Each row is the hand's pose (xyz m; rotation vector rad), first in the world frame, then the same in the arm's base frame.
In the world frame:
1: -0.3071 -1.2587 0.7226 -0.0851 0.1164 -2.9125
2: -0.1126 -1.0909 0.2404 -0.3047 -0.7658 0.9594
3: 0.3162 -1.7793 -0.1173 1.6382 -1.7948 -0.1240
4: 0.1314 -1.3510 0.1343 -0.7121 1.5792 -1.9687
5: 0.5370 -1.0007 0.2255 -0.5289 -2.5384 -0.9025
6: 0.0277 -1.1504 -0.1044 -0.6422 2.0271 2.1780
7: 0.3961 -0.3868 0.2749 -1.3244 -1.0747 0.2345
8: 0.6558 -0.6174 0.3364 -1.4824 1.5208 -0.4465
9: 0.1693 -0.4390 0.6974 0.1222 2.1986 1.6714
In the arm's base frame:
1: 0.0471 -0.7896 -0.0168 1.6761 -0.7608 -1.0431
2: 0.3705 -0.3545 0.0515 1.2826 2.0974 -1.5054
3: 0.4907 -0.2582 0.9245 -1.4811 0.8895 -2.1372
4: 0.3508 -0.2703 0.4134 0.2634 -0.4583 -1.1874
5: 0.0664 0.1760 0.2889 -1.1891 1.7166 -0.0240
6: 0.6052 -0.1386 0.2526 -2.6207 0.9710 0.0736
7: 0.0778 0.3805 -0.3088 0.8043 2.5223 0.0181
8: -0.0967 0.4215 -0.0051 -1.1665 -0.8538 -1.1226
9: -0.1803 0.0087 -0.4756 -1.9936 0.9180 0.4829

